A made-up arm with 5 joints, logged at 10 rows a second.
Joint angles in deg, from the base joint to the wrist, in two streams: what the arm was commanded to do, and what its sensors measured. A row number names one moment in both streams.
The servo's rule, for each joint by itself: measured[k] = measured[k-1] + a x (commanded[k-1-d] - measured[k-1]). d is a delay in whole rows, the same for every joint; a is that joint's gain. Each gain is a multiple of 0.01, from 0.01 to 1. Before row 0 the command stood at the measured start. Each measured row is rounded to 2 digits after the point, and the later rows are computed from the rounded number. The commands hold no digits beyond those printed.
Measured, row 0:
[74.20 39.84 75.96 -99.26 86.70]
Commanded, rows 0 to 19:
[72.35 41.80 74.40 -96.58 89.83]
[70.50 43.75 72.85 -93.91 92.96]
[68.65 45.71 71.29 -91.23 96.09]
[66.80 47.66 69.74 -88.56 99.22]
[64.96 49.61 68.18 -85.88 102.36]
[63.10 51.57 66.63 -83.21 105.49]
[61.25 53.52 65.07 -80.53 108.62]
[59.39 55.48 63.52 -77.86 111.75]
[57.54 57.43 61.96 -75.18 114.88]
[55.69 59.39 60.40 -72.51 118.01]
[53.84 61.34 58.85 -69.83 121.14]
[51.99 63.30 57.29 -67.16 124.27]
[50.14 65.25 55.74 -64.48 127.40]
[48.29 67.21 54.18 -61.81 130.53]
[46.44 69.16 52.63 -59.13 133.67]
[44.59 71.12 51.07 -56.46 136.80]
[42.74 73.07 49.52 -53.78 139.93]
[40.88 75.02 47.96 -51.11 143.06]
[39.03 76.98 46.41 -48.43 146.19]
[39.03 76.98 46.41 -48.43 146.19]
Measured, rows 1 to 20:
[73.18 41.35 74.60 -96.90 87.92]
[71.71 43.20 73.08 -94.27 89.89]
[70.03 45.13 71.52 -91.59 92.31]
[68.25 47.08 69.97 -88.92 95.00]
[66.44 49.03 68.41 -86.24 97.87]
[64.60 50.99 66.86 -83.57 100.84]
[62.76 52.94 65.30 -80.89 103.87]
[60.91 54.90 63.75 -78.22 106.94]
[59.06 56.85 62.19 -75.54 110.04]
[57.21 58.81 60.63 -72.87 113.15]
[55.36 60.76 59.08 -70.19 116.27]
[53.51 62.72 57.52 -67.52 119.39]
[51.66 64.67 55.97 -64.84 122.51]
[49.81 66.63 54.41 -62.17 125.64]
[47.96 68.58 52.86 -59.49 128.77]
[46.11 70.54 51.30 -56.82 131.90]
[44.26 72.49 49.75 -54.14 135.03]
[42.40 74.44 48.19 -51.47 138.16]
[40.55 76.40 46.64 -48.79 141.29]
[39.71 76.85 46.44 -48.47 143.20]
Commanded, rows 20 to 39:
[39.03 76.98 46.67 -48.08 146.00]
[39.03 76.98 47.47 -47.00 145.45]
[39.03 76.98 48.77 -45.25 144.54]
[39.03 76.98 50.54 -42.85 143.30]
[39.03 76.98 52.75 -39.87 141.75]
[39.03 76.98 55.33 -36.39 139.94]
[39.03 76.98 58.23 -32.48 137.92]
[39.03 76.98 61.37 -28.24 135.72]
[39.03 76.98 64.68 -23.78 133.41]
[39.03 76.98 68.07 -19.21 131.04]
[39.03 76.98 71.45 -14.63 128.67]
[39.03 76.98 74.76 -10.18 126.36]
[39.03 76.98 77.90 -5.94 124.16]
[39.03 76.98 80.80 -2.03 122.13]
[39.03 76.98 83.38 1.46 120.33]
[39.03 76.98 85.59 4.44 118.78]
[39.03 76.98 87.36 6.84 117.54]
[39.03 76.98 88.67 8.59 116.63]
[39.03 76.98 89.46 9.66 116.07]
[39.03 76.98 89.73 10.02 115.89]
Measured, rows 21 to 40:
[39.34 76.95 46.64 -48.13 144.29]
[39.17 76.97 47.36 -47.14 144.74]
[39.09 76.98 48.59 -45.48 144.66]
[39.06 76.98 50.29 -43.17 144.13]
[39.04 76.98 52.43 -40.27 143.20]
[39.03 76.98 54.95 -36.86 141.93]
[39.03 76.98 57.80 -33.01 140.37]
[39.03 76.98 60.91 -28.81 138.56]
[39.03 76.98 64.19 -24.38 136.55]
[39.03 76.98 67.57 -19.83 134.40]
[39.03 76.98 70.95 -15.25 132.17]
[39.03 76.98 74.26 -10.79 129.90]
[39.03 76.98 77.43 -6.52 127.66]
[39.03 76.98 80.36 -2.57 125.50]
[39.03 76.98 82.99 0.98 123.48]
[39.03 76.98 85.25 4.02 121.65]
[39.03 76.98 87.09 6.50 120.05]
[39.03 76.98 88.46 8.34 118.72]
[39.03 76.98 89.33 9.50 117.69]
[39.03 76.98 89.68 9.96 116.99]

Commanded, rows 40 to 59:
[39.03 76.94 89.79 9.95 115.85]
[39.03 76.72 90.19 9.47 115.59]
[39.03 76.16 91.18 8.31 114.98]
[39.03 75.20 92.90 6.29 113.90]
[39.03 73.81 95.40 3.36 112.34]
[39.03 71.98 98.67 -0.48 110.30]
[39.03 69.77 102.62 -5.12 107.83]
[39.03 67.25 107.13 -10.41 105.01]
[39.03 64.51 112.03 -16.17 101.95]
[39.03 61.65 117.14 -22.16 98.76]
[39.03 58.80 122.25 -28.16 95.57]
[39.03 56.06 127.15 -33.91 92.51]
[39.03 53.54 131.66 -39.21 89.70]
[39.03 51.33 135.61 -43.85 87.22]
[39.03 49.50 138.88 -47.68 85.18]
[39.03 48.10 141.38 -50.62 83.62]
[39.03 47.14 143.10 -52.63 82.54]
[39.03 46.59 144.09 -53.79 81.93]
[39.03 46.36 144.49 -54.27 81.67]
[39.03 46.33 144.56 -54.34 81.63]
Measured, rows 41 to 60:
[39.03 76.95 89.78 9.95 116.55]
[39.03 76.77 90.14 9.53 116.18]
[39.03 76.30 91.04 8.46 115.71]
[39.03 75.45 92.66 6.55 115.00]
[39.03 74.19 95.04 3.74 113.96]
[39.03 72.49 98.20 0.03 112.53]
[39.03 70.40 102.05 -4.50 110.70]
[39.03 67.97 106.47 -9.70 108.48]
[39.03 65.31 111.31 -15.39 105.93]
[39.03 62.49 116.38 -21.35 103.13]
[39.03 59.65 121.49 -27.34 100.18]
[39.03 56.89 126.41 -33.12 97.19]
[39.03 54.31 130.98 -38.48 94.27]
[39.03 52.02 135.01 -43.21 91.52]
[39.03 50.08 138.38 -47.14 89.05]
[39.03 48.56 140.99 -50.20 86.93]
[39.03 47.47 142.83 -52.34 85.22]
[39.03 46.79 143.93 -53.62 83.94]
[39.03 46.46 144.42 -54.19 83.05]
[39.03 46.36 144.54 -54.32 82.50]

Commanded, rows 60 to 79:
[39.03 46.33 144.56 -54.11 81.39]
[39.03 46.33 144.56 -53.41 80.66]
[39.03 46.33 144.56 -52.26 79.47]
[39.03 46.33 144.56 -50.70 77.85]
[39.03 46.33 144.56 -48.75 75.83]
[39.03 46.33 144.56 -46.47 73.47]
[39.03 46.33 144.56 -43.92 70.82]
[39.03 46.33 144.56 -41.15 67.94]
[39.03 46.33 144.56 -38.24 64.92]
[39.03 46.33 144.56 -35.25 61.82]
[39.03 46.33 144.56 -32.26 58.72]
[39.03 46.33 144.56 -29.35 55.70]
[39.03 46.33 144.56 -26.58 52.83]
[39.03 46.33 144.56 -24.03 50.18]
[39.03 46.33 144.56 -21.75 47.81]
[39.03 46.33 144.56 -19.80 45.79]
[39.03 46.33 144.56 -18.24 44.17]
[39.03 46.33 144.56 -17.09 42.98]
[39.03 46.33 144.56 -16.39 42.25]
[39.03 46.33 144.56 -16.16 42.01]
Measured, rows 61 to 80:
[39.03 46.34 144.56 -54.14 82.07]
[39.03 46.33 144.56 -53.50 81.52]
[39.03 46.33 144.56 -52.41 80.72]
[39.03 46.33 144.56 -50.91 79.60]
[39.03 46.33 144.56 -49.01 78.13]
[39.03 46.33 144.56 -46.77 76.31]
[39.03 46.33 144.56 -44.26 74.17]
[39.03 46.33 144.56 -41.52 71.74]
[39.03 46.33 144.56 -38.63 69.08]
[39.03 46.33 144.56 -35.66 66.25]
[39.03 46.33 144.56 -32.67 63.31]
[39.03 46.33 144.56 -29.75 60.34]
[39.03 46.33 144.56 -26.96 57.41]
[39.03 46.33 144.56 -24.38 54.59]
[39.03 46.33 144.56 -22.07 51.95]
[39.03 46.33 144.56 -20.07 49.55]
[39.03 46.33 144.56 -18.46 47.45]
[39.03 46.33 144.56 -17.25 45.71]
[39.03 46.33 144.56 -16.49 44.36]
[39.03 46.33 144.56 -16.20 43.44]

